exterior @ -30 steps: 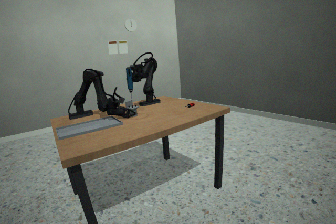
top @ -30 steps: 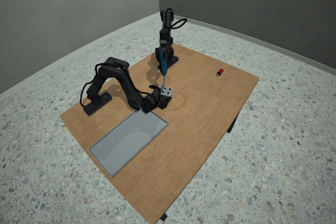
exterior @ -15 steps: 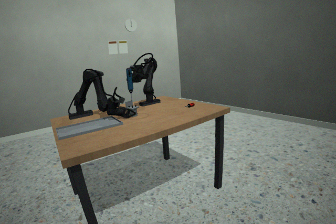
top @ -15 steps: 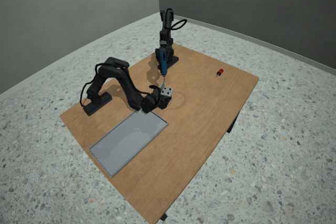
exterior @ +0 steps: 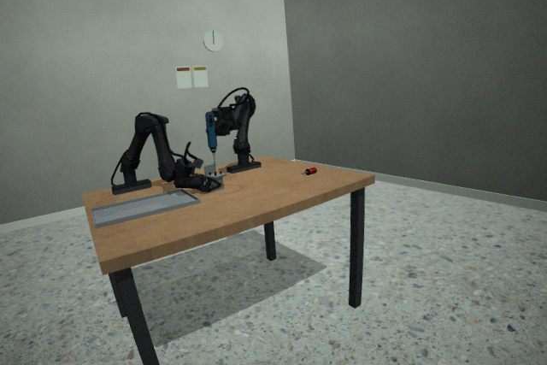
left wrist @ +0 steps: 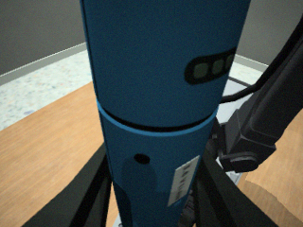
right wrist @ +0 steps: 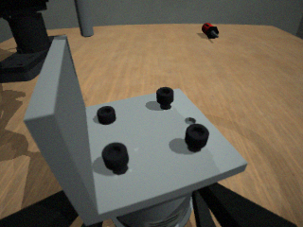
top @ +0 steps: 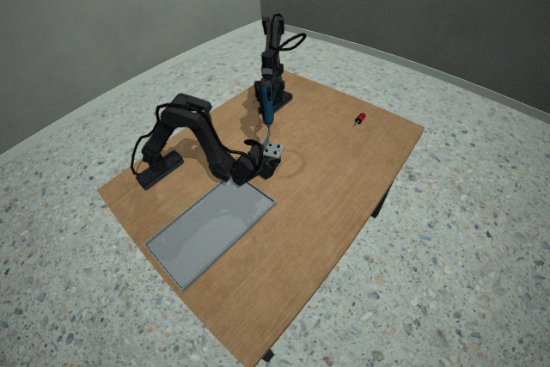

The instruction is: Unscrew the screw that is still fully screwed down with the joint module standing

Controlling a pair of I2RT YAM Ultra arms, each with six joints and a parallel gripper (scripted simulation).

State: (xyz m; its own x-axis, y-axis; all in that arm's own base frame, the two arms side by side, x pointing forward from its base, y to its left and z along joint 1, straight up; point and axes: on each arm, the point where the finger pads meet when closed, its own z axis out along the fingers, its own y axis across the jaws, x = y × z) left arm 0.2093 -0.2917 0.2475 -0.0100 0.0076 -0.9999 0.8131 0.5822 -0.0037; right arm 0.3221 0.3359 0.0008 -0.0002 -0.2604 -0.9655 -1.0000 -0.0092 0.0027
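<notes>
The joint module is 1 cm above my right hand. From my right hand the other things lie so: grey L-shaped bracket (5 cm above); flat grey tray (35 cm to the right, 7 cm ahead, 2 cm below); screw (4 cm above, 2 cm behind, 1 cm to the left).
</notes>
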